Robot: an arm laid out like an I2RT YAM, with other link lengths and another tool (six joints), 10 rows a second.
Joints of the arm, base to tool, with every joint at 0 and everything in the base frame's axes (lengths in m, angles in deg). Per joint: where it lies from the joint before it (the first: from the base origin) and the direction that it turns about. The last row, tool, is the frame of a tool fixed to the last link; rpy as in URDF.
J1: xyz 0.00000 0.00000 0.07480 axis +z
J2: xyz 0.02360 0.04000 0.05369 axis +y
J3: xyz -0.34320 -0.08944 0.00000 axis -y
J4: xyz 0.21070 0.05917 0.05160 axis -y
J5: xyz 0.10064 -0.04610 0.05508 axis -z
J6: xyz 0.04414 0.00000 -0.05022 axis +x
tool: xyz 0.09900 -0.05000 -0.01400 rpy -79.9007 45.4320 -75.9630
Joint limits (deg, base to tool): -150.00..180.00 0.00..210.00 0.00..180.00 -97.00..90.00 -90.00..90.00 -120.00..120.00
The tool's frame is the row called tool.
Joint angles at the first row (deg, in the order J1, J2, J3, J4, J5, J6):
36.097 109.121 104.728 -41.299 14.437 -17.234
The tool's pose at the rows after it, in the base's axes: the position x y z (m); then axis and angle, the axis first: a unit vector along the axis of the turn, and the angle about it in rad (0 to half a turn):
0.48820 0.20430 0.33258 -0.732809 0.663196 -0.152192 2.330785
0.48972 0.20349 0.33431 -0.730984 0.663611 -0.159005 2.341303
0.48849 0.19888 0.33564 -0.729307 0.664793 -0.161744 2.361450
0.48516 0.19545 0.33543 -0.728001 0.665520 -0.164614 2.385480
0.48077 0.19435 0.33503 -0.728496 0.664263 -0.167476 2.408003
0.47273 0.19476 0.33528 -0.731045 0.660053 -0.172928 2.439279
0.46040 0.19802 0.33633 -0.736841 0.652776 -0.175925 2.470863
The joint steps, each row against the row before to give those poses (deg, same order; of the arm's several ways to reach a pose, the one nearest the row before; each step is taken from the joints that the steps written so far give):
0.000 0.285 0.699 -0.196 0.109 -0.547
0.044 0.545 1.312 -1.137 0.897 -0.086
-0.219 0.131 1.157 -2.032 0.480 -0.089
0.087 0.000 0.657 -1.925 0.743 0.088
0.394 -0.065 0.392 -1.659 0.830 0.066
0.939 -0.263 0.328 -2.252 1.443 0.065
1.531 -0.634 0.066 -2.558 1.399 0.219

